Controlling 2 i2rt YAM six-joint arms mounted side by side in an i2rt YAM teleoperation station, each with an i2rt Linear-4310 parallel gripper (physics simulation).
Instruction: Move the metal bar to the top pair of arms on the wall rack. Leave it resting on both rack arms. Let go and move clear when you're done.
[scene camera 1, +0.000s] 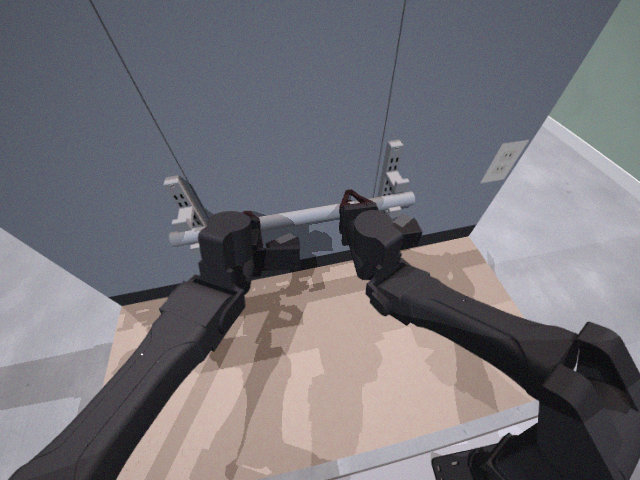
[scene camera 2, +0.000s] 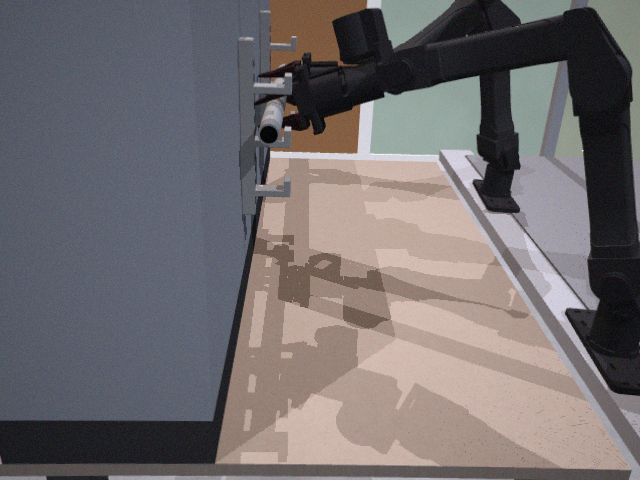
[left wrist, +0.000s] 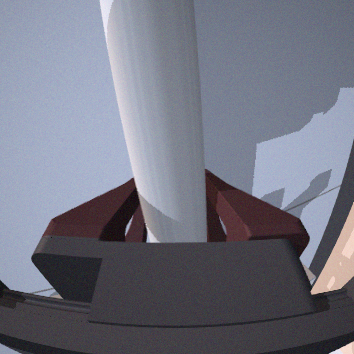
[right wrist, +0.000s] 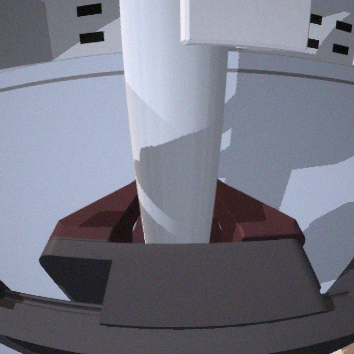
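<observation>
The pale metal bar (scene camera 1: 310, 213) (scene camera 2: 272, 113) (left wrist: 165, 115) (right wrist: 175, 107) lies across the middle pair of arms of the wall rack (scene camera 1: 395, 152) (scene camera 2: 246, 77). The near top rack arm (scene camera 2: 271, 88) is above the bar's end, and the far top arm (scene camera 2: 281, 46) is also bare. My left gripper (scene camera 1: 254, 222) (left wrist: 175, 177) is shut on the bar, its red fingers against both sides. My right gripper (scene camera 1: 356, 204) (right wrist: 176, 176) is shut on the bar nearer its right end in scene camera 1. Arm links partly hide both grips in the scene views.
The blue-grey wall (scene camera 1: 289, 103) (scene camera 2: 103, 206) stands close behind the bar. The near bottom rack arm (scene camera 2: 271, 191) juts out below it. The wooden table top (scene camera 1: 330, 413) (scene camera 2: 439, 217) lies under both arms. A wall outlet (scene camera 1: 504, 161) is at the right.
</observation>
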